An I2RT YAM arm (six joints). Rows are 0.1 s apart.
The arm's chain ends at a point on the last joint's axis. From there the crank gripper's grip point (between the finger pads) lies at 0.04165 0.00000 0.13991 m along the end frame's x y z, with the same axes.
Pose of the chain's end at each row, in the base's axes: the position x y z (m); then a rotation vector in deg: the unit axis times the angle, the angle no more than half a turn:
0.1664 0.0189 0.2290 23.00 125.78 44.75
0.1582 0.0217 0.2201 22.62 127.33 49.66
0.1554 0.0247 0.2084 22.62 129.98 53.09
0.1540 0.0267 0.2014 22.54 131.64 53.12
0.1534 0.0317 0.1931 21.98 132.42 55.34
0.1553 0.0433 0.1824 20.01 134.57 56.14
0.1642 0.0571 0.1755 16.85 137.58 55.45
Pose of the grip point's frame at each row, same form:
0.2433 0.0966 0.1323 23.00 125.78 44.75
0.2284 0.1080 0.1256 22.62 127.33 49.66
0.2176 0.1169 0.1138 22.62 129.98 53.09
0.2127 0.1192 0.1049 22.54 131.64 53.12
0.2085 0.1277 0.0979 21.98 132.42 55.34
0.2044 0.1409 0.0856 20.01 134.57 56.14
0.2061 0.1541 0.0748 16.85 137.58 55.45

